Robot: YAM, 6 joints.
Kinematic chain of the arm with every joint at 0, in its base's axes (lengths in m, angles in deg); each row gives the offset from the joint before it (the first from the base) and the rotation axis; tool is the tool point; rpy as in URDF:
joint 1: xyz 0 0 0.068 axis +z
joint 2: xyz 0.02 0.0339 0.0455 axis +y
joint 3: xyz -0.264 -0.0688 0 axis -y
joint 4: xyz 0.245 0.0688 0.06 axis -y
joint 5: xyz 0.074 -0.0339 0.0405 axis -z
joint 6: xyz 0.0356 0 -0.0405 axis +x
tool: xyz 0 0 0 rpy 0 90 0
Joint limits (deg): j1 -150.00..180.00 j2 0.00..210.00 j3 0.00..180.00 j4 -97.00..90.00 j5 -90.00..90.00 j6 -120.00..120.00
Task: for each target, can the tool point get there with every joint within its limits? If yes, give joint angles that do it. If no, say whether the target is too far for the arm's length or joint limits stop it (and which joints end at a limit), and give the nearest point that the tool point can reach.
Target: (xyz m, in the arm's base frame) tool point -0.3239 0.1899 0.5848
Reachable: yes | joints 154.62 113.72 146.74 -1.66 66.90 40.88
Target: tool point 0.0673 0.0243 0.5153
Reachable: yes | joints -1.72 44.77 88.37 -41.59 -47.72 -76.31
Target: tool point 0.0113 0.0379 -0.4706
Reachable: no: joint limits stop it (at a limit: joint 2) | nearest point 0.0276 0.0927 -0.3469 | short by 0.136 m
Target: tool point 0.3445 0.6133 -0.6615
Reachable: no: too far | nearest point 0.2241 0.3989 -0.3139 | short by 0.426 m
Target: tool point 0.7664 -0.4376 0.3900
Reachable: no: too far | nearest point 0.5349 -0.3054 0.3045 | short by 0.280 m
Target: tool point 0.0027 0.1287 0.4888
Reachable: yes | joints 84.37 44.90 55.05 43.09 -16.19 93.66
